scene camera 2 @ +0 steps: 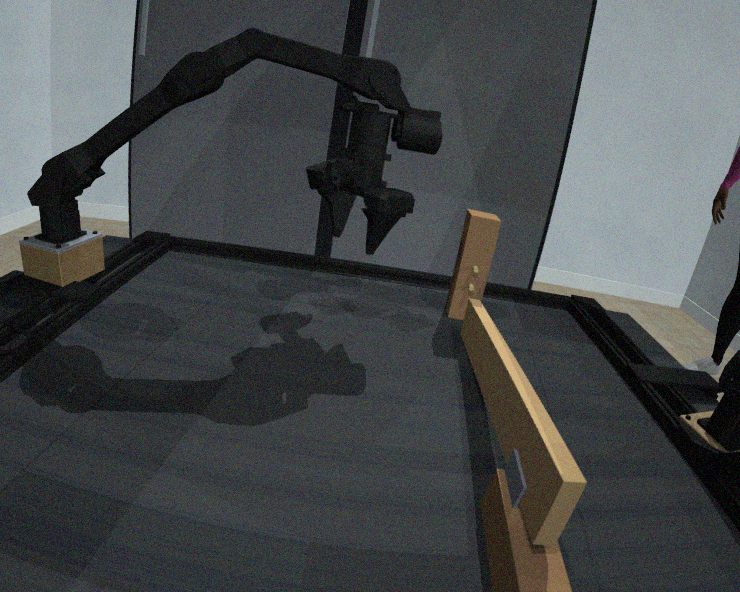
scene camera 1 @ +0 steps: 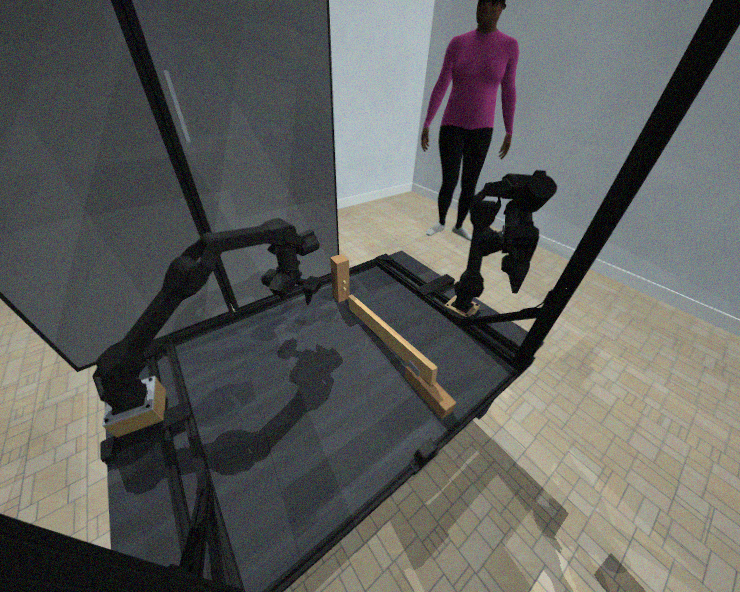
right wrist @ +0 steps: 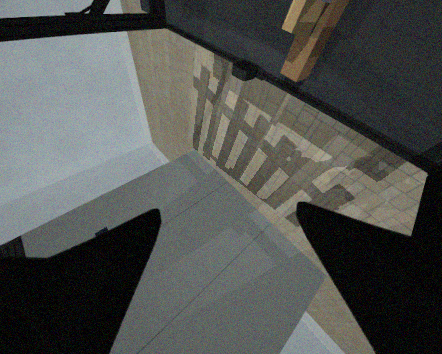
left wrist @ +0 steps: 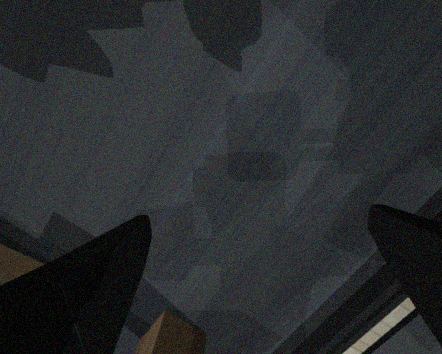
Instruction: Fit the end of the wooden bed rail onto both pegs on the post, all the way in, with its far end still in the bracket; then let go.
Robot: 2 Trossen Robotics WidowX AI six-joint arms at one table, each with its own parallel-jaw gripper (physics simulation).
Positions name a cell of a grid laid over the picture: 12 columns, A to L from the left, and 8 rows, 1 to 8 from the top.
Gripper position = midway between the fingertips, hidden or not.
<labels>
my left gripper: scene camera 2 F4; scene camera 1 E5; left wrist G5; not seen in the right wrist view (out of frame)
my right gripper: scene camera 1 I4; right wrist G5; not seen in scene camera 2 (out of frame); not seen in the left wrist view (out of frame)
</labels>
